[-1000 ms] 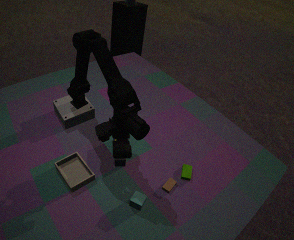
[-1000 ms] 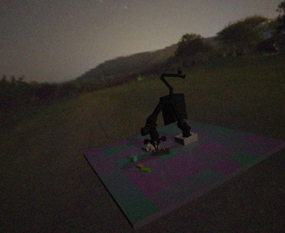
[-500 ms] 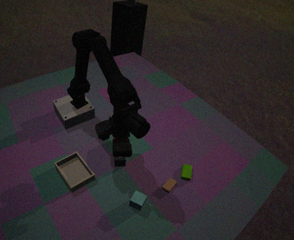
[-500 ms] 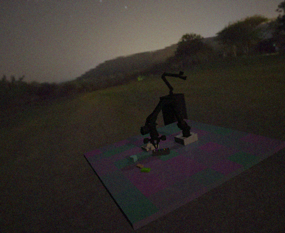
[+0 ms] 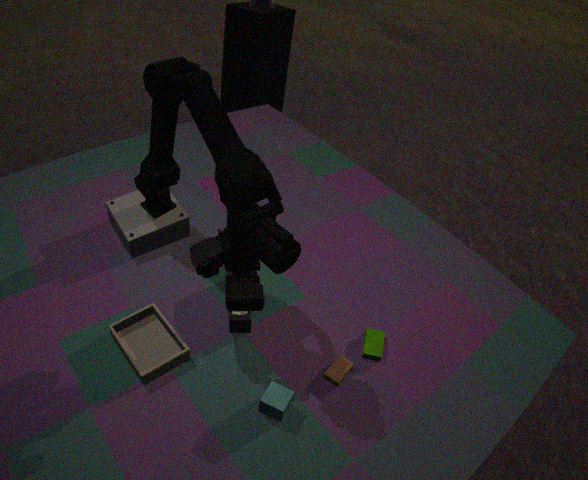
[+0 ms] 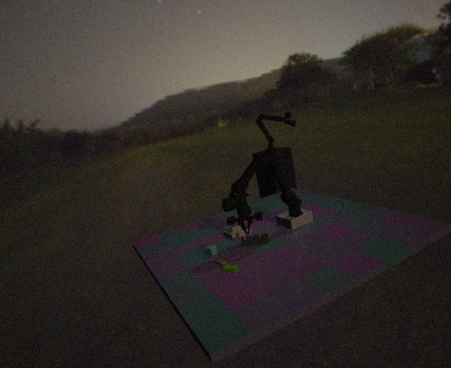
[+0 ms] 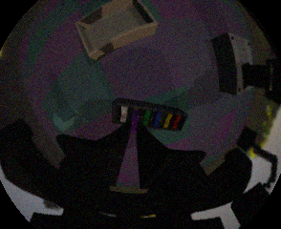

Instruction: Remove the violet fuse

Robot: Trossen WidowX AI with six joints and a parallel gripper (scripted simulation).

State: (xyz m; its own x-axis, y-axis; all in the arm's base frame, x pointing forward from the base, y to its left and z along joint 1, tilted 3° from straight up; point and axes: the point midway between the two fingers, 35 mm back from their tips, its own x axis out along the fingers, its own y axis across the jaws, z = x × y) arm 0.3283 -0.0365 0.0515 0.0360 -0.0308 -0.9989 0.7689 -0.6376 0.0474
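Right now the grey tray is 60 mm behind my gripper tip, 180 mm to the right of it and 60 mm below it. The rest, counted from my gripper tip: violet fuse: 10 mm below; cyan cube: 190 mm ahead, 90 mm to the right, 40 mm below.
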